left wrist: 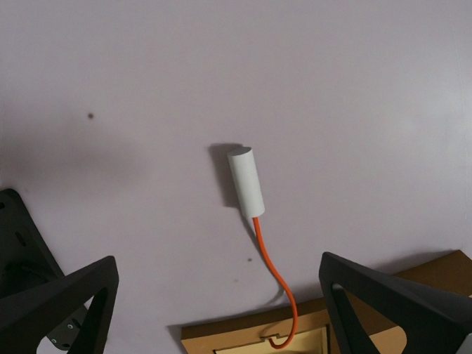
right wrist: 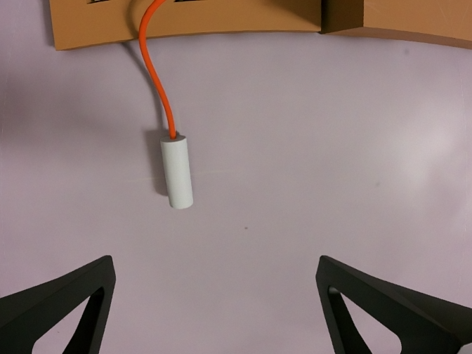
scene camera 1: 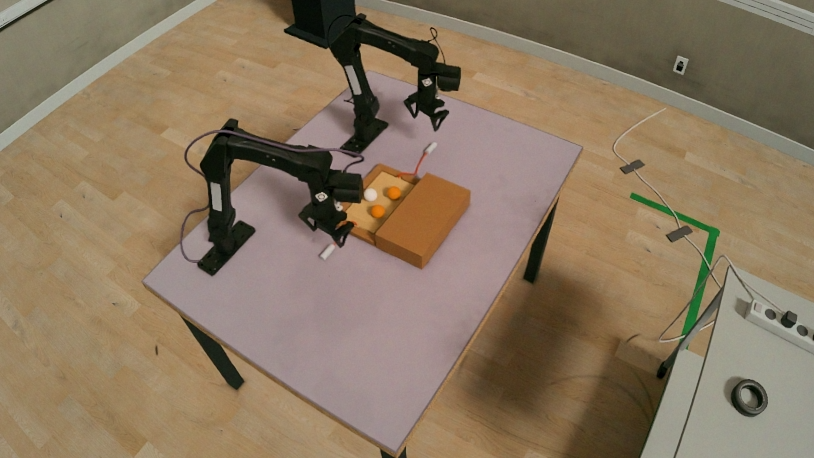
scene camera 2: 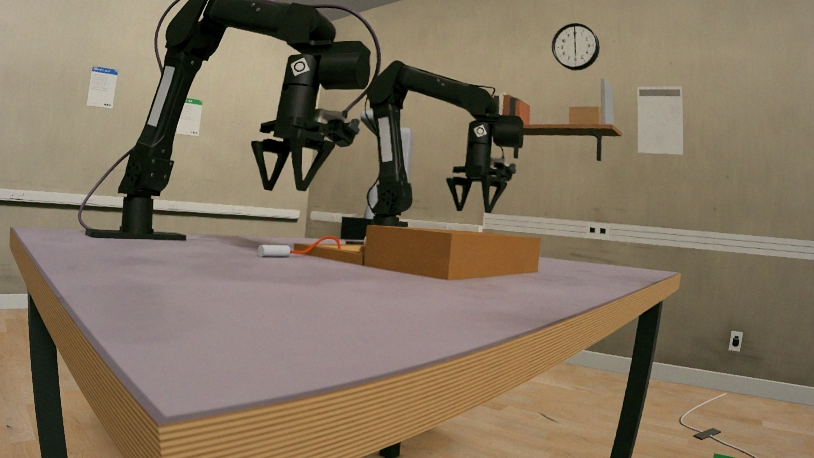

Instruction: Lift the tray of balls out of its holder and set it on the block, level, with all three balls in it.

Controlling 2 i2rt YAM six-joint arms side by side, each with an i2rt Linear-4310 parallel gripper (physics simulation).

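Frame: origin at the left arm's base, x back, y up, z left, level; millimetres.
Where they show: left gripper, fingertip midpoint: [scene camera 1: 425,124] [scene camera 2: 473,212]; right gripper, fingertip midpoint: [scene camera 1: 328,238] [scene camera 2: 283,190]; left arm's base, link origin: [scene camera 1: 364,137]; right arm's base, link origin: [scene camera 1: 226,248] [scene camera 2: 136,237].
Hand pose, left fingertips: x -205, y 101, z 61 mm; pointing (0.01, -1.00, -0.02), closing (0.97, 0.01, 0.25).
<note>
Each offset is from my left fingertips to the top centre of the thing. "pt": to the spot under its first point. Level surfaces: height alone.
The pale yellow tray @(dx -10, dy -85, dz -293 mm) [scene camera 1: 384,181] [left wrist: 310,345] sits in its brown holder @(pt dx -60, dy -85, dz -423 mm) [scene camera 1: 367,236] [scene camera 2: 335,254] [left wrist: 200,340] [right wrist: 90,25]. A white ball @(dx +18, dy -55, dz -293 mm) [scene camera 1: 370,194] and two orange balls @(dx -38, dy -55, dz -250 mm) [scene camera 1: 393,193] @(dx -38, dy -55, dz -336 mm) [scene camera 1: 377,211] rest in it. The brown block @(dx -170, dy -41, dz -292 mm) [scene camera 1: 424,216] [scene camera 2: 409,250] [left wrist: 440,275] [right wrist: 415,15] stands beside the holder. White handles on orange cords lie at both ends: the upper handle @(pt dx -25, dy -84, dz -12 mm) [scene camera 1: 430,148] [left wrist: 246,182] and the lower handle @(pt dx +5, dy -84, dz -526 mm) [scene camera 1: 327,251] [scene camera 2: 274,250] [right wrist: 177,172]. My left gripper [scene camera 1: 424,120] [scene camera 2: 473,210] [left wrist: 219,267] is open above the table near the upper handle. My right gripper [scene camera 1: 326,236] [scene camera 2: 284,188] [right wrist: 216,269] is open above the table near the lower handle.
Both arms stand on black base plates [scene camera 1: 364,136] [scene camera 1: 226,248] along one side of the lilac table @(dy -101 mm) [scene camera 1: 318,336]. The block rises higher than the holder. A grey side table [scene camera 1: 740,341] stands apart at the lower right in scene camera 1.
</note>
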